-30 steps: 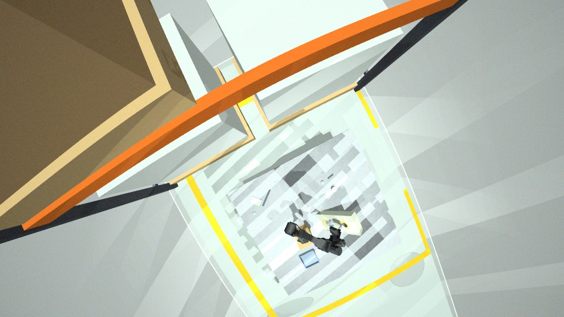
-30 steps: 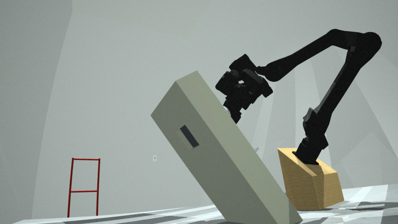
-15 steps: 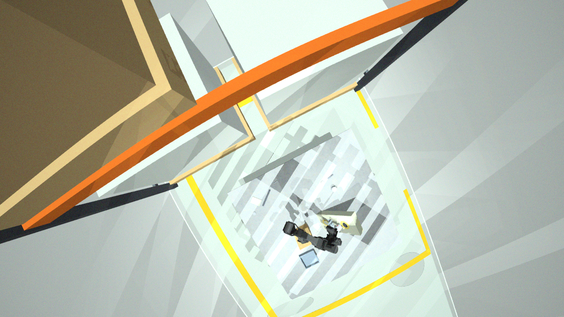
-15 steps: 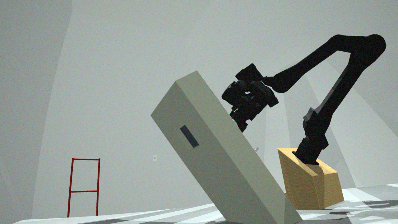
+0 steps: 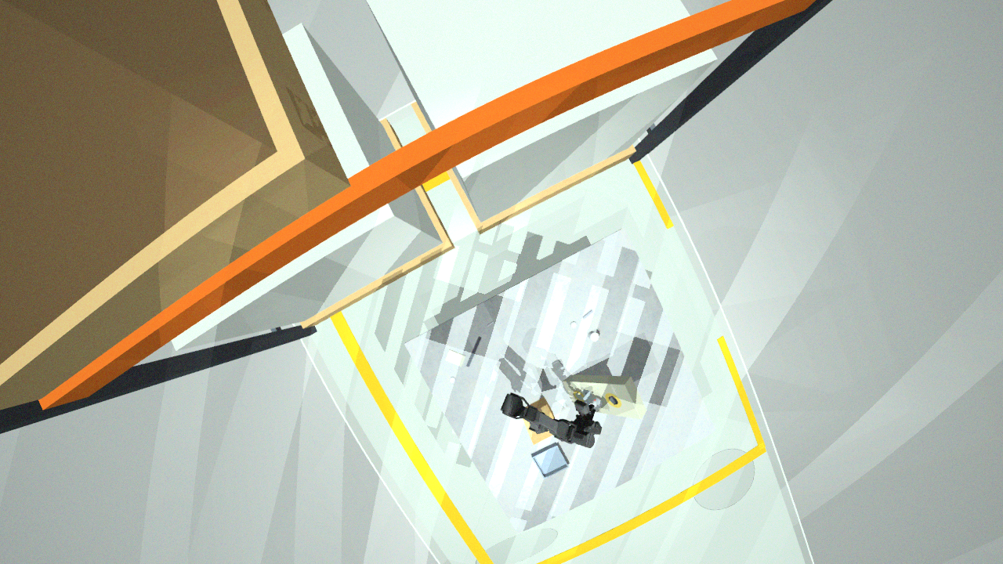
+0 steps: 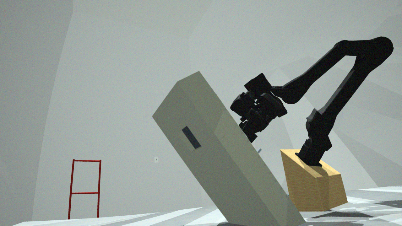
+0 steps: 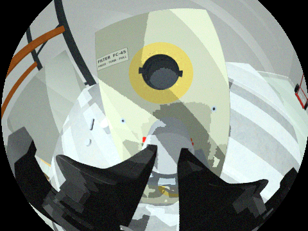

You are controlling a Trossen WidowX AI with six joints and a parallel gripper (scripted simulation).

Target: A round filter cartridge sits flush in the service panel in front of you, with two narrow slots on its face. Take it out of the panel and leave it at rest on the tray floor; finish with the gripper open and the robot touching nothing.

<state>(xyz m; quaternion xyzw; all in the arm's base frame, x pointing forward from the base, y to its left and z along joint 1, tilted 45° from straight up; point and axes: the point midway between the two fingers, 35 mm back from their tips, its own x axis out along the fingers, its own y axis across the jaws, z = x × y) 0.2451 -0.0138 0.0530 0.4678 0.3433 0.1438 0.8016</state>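
Right now the round filter cartridge is 1 cm below my gripper tip and 1 cm ahead of it. From my gripper tip the other things lie so: service panel (5 cm below, 5 cm ahead, 1 cm to the left); blue-grey tray (32 cm to the right, 30 cm behind, 19 cm below).
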